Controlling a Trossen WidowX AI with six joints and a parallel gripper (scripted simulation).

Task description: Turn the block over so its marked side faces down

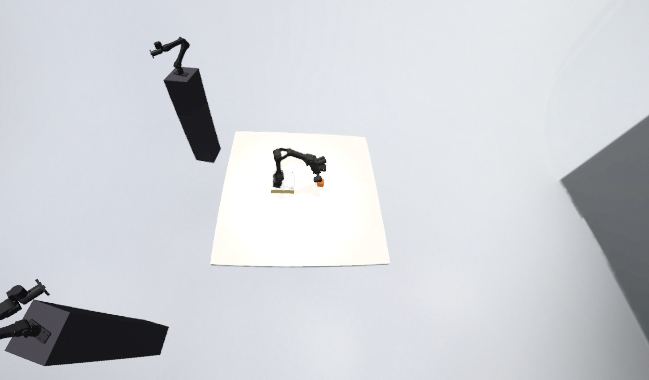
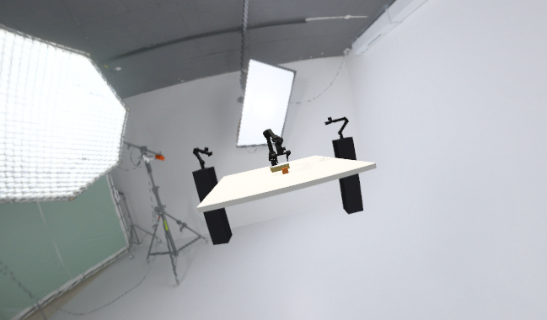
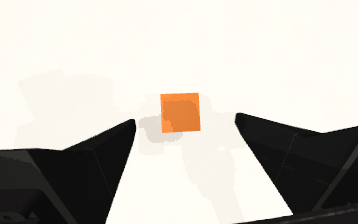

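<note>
The orange block is 8 cm below my gripper tip.
</note>
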